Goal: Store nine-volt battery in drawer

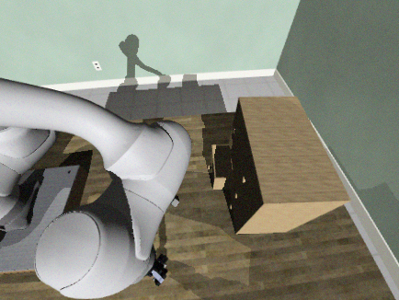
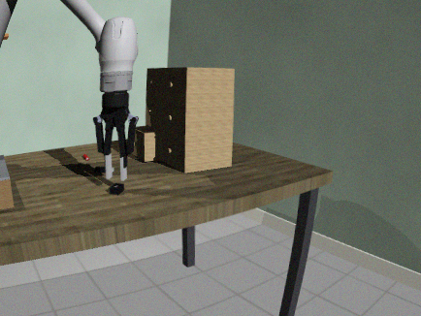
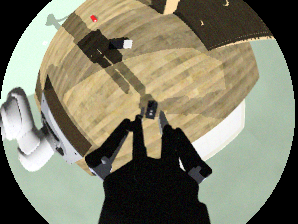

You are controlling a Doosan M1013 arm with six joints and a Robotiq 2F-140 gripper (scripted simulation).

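Right now my hand is 60 mm above the nine-volt battery, 10 mm to the right of it and 10 mm short of it. The rest, counted from my hand: small red object (400 mm to the left, 100 mm ahead, 60 mm below); then small white-and-dark object (190 mm to the left, 80 mm ahead, 60 mm below).
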